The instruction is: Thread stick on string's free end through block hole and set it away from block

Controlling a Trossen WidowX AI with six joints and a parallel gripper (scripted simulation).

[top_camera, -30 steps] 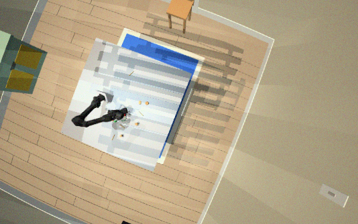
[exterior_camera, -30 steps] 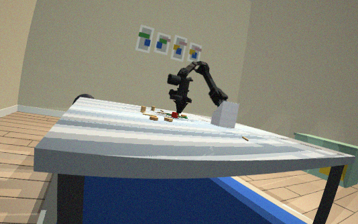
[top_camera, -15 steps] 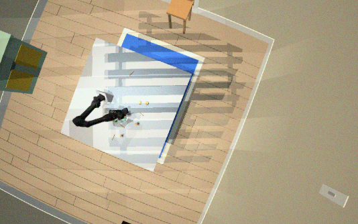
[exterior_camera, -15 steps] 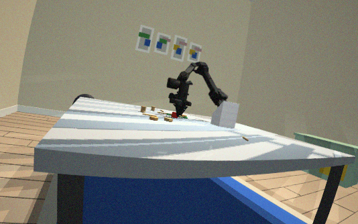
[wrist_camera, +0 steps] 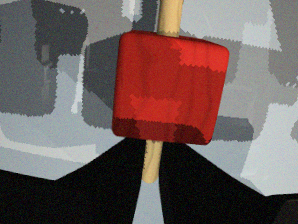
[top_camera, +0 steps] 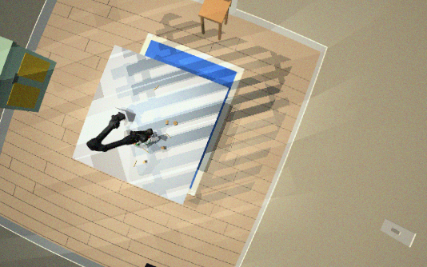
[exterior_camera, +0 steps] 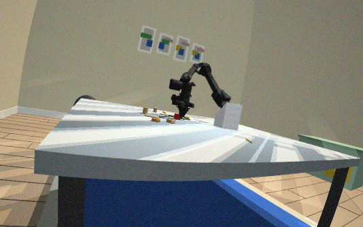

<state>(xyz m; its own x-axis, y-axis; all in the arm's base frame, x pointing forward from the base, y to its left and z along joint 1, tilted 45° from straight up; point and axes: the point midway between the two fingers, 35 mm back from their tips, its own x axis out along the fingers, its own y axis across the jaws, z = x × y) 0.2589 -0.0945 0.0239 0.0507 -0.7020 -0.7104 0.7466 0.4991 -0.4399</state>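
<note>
The red block lies 20 mm ahead of my gripper tip, 20 mm to the right of it and 10 mm above it. Also, from my gripper tip: stick (110 mm behind, 480 mm to the left); then round wooden button (100 mm behind, 140 mm to the right).
</note>
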